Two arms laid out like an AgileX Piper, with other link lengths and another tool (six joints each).
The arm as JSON. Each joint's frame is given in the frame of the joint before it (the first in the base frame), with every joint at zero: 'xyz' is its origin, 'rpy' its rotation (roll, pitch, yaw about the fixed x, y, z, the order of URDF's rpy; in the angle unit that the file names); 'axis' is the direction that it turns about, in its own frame. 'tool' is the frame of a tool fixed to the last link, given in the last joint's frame.
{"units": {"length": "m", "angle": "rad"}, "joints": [
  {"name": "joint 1", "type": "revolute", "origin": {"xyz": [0.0, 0.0, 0.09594], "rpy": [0.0, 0.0, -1.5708]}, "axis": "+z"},
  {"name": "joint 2", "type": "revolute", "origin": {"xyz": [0.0, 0.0, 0.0], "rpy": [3.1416, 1.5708, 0.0]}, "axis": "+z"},
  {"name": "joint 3", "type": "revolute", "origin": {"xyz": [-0.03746, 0.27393, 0.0], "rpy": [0.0, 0.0, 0.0]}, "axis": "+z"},
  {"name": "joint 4", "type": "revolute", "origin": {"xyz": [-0.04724, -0.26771, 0.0], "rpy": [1.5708, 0.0, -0.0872]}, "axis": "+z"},
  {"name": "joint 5", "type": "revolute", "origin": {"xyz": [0.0, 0.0, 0.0], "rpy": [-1.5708, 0.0, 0.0]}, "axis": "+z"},
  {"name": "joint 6", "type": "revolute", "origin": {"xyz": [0.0, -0.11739, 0.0], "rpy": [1.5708, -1.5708, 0.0]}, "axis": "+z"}
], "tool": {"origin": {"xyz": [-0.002, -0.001, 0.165], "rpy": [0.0, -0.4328, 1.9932]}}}
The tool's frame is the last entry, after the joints.
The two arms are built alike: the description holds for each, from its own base.
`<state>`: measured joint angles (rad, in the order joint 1, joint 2, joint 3, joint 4, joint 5, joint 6); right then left.
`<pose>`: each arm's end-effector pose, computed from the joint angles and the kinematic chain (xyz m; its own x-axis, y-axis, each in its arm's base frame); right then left.
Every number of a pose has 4 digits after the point.
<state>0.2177 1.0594 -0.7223 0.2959 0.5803 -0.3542 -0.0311 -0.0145 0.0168 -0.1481 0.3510 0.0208</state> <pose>0.3410 0.1195 0.1065 0.9651 -0.0047 0.2618 0.0838 -0.9418 -0.3255 0.2648 -0.0247 0.1021 0.6066 -0.3117 0.7313 -0.1540 -0.9486 -0.2765</pose>
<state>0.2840 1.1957 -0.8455 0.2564 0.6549 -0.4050 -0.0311 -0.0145 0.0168 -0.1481 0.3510 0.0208</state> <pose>0.3483 0.1449 0.0976 0.9692 0.1443 0.1997 0.1936 -0.9474 -0.2550 0.2648 -0.0247 0.1021 0.6066 -0.3117 0.7313 -0.1540 -0.9486 -0.2765</pose>
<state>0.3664 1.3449 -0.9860 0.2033 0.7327 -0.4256 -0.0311 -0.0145 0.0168 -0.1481 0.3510 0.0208</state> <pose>0.3557 0.1750 0.0865 0.9509 0.2827 0.1259 0.3030 -0.9333 -0.1928 0.2648 -0.0247 0.1021 0.6066 -0.3117 0.7313 -0.1540 -0.9486 -0.2765</pose>
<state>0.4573 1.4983 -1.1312 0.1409 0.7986 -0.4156 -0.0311 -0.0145 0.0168 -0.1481 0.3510 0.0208</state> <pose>0.3637 0.2082 0.0726 0.9180 0.3928 0.0554 0.3967 -0.9075 -0.1381 0.2648 -0.0247 0.1021 0.6066 -0.3117 0.7313 -0.1540 -0.9486 -0.2765</pose>
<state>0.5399 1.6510 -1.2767 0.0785 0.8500 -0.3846 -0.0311 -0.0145 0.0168 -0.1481 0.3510 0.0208</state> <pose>0.3738 0.2408 0.0562 0.8854 0.4648 -0.0028 0.4626 -0.8819 -0.0910 0.2648 -0.0247 0.1021 0.6066 -0.3117 0.7313 -0.1540 -0.9486 -0.2765</pose>
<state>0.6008 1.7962 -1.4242 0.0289 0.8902 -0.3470 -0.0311 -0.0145 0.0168 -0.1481 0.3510 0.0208</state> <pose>0.3878 0.2708 0.0406 0.8645 0.5010 -0.0400 0.4987 -0.8649 -0.0567 0.2648 -0.0247 0.1021 0.6066 -0.3117 0.7313 -0.1540 -0.9486 -0.2765</pose>
